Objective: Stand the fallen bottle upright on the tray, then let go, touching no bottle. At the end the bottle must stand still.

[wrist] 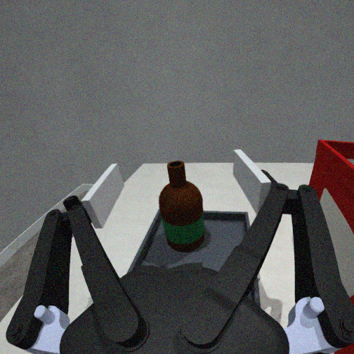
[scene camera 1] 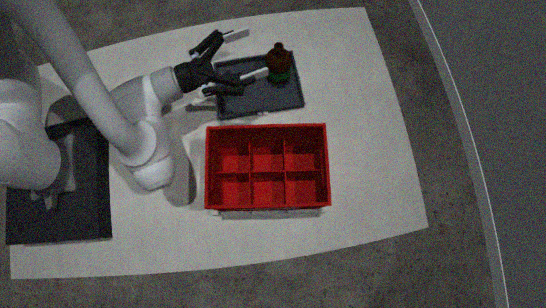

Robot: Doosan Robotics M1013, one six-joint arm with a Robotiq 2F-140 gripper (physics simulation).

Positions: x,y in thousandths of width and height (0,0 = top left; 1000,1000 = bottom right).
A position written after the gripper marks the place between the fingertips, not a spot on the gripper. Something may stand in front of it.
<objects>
The gripper shows in the wrist view (496,476) and in scene camera 1 (473,164). A brown bottle shows in the wrist view (510,572) and in scene camera 1 (510,196).
</objects>
